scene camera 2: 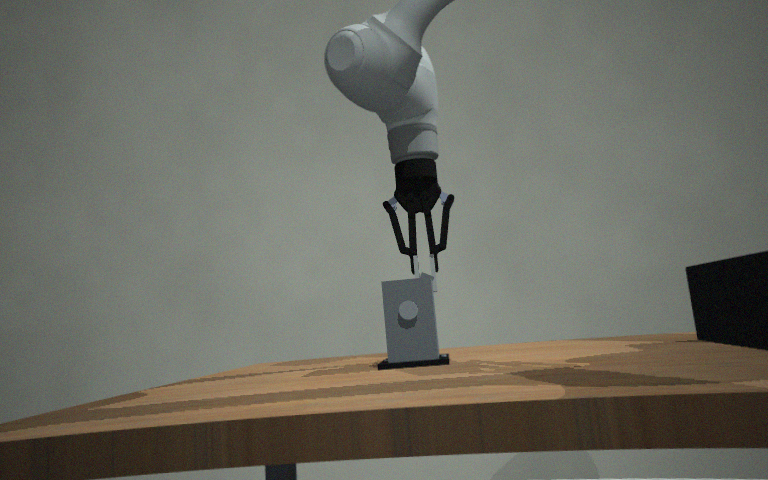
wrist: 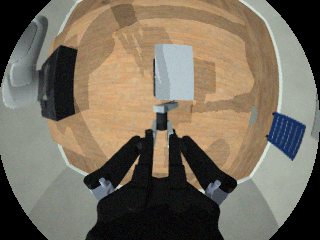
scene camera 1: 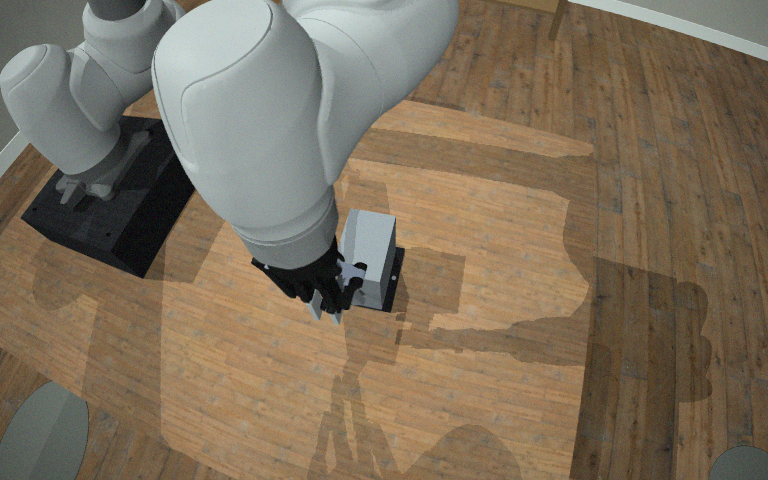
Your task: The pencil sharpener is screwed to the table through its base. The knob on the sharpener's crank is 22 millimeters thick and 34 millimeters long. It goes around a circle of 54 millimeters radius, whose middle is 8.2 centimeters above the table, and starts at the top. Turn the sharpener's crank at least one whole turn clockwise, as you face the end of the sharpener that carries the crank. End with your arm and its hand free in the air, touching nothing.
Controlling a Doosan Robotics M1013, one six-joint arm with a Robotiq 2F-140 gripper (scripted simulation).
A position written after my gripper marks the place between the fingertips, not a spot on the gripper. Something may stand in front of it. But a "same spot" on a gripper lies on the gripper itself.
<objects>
my gripper: scene camera 2; wrist; scene camera 1 329,313
same spot on my gripper: (wrist: 218,185) = (scene camera 2: 392,204)
</objects>
